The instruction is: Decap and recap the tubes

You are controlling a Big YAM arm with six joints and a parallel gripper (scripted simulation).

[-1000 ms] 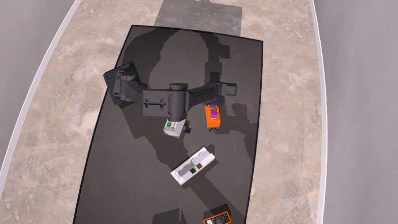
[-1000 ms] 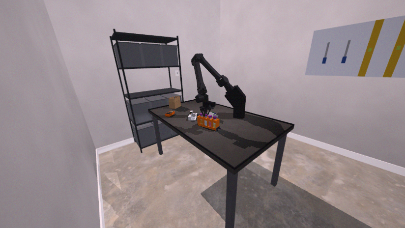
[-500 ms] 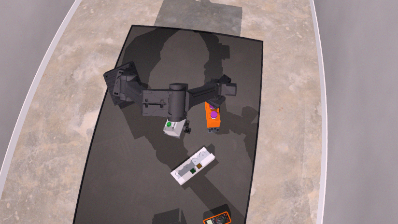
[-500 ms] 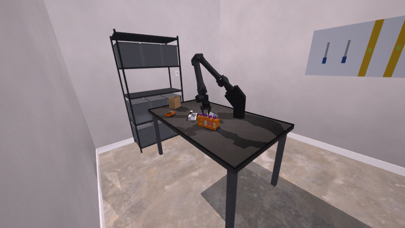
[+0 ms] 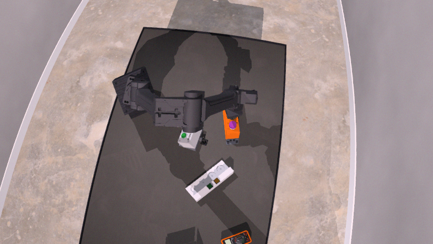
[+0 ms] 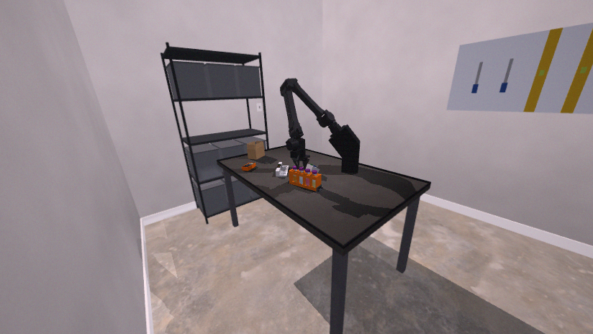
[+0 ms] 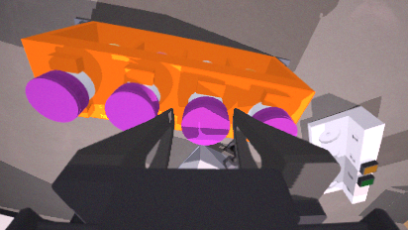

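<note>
Now: the cap 5 cm to the right of my hand and 1 cm ahead of it. Also, from my hand: green key 21 cm behind, 10 cm to the right, 5 cm below; then blue key 20 cm behind, 6 cm to the right, 5 cm below; then key housing 19 cm behind, 8 cm to the right, 6 cm below.
</note>
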